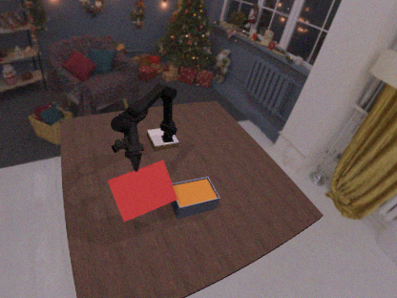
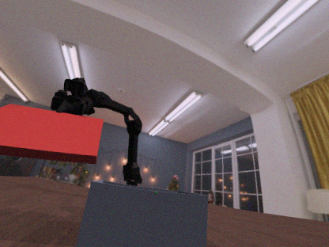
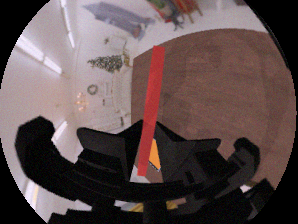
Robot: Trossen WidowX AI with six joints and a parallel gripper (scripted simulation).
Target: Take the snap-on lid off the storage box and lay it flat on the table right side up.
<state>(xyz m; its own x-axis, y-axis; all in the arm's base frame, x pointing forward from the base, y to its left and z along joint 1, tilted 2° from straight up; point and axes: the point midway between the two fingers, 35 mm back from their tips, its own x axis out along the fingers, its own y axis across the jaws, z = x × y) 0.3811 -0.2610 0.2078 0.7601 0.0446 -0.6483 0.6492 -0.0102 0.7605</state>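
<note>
Now: the red lid 6 cm ahead of my gripper tip, 2 cm to the left of it and 5 cm below it. Also, from my gripper tip: blue storage box: 5 cm ahead, 26 cm to the left, 18 cm below.
</note>
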